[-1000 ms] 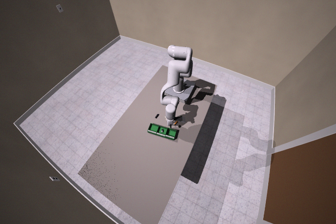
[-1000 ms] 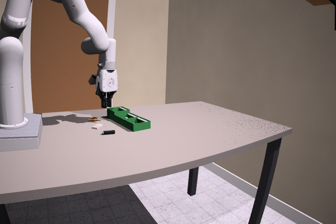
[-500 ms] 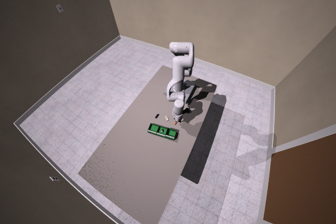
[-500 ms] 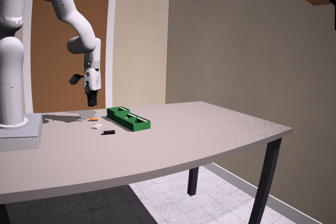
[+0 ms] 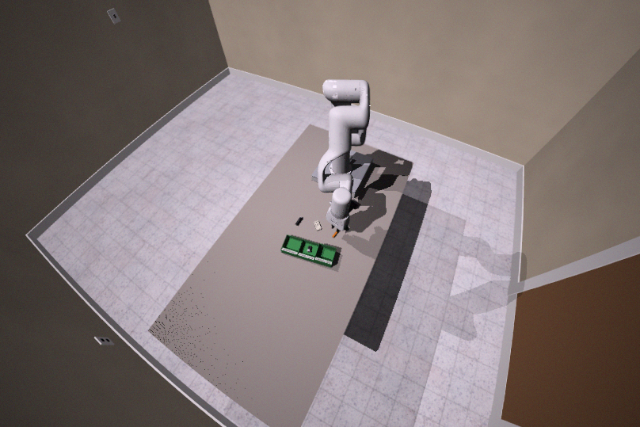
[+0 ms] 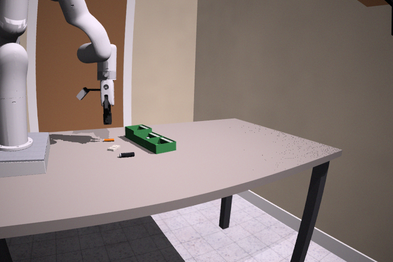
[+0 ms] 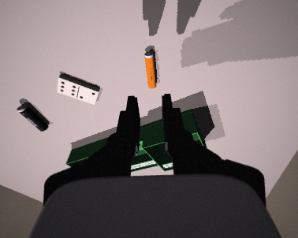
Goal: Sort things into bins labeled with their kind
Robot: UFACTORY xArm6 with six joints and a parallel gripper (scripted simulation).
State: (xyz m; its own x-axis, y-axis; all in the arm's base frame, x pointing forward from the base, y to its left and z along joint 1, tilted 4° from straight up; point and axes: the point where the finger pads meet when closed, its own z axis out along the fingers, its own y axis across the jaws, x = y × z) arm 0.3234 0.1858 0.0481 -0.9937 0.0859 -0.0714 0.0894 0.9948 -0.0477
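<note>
Now: the orange battery 9 cm below my hand. The rest, counted from my hand: white domino (10 cm to the right, 9 cm below, 2 cm ahead); then black nut (14 cm ahead, 8 cm below, 6 cm to the right); then green three-bin tray (15 cm ahead, 7 cm below, 6 cm to the right).
</note>
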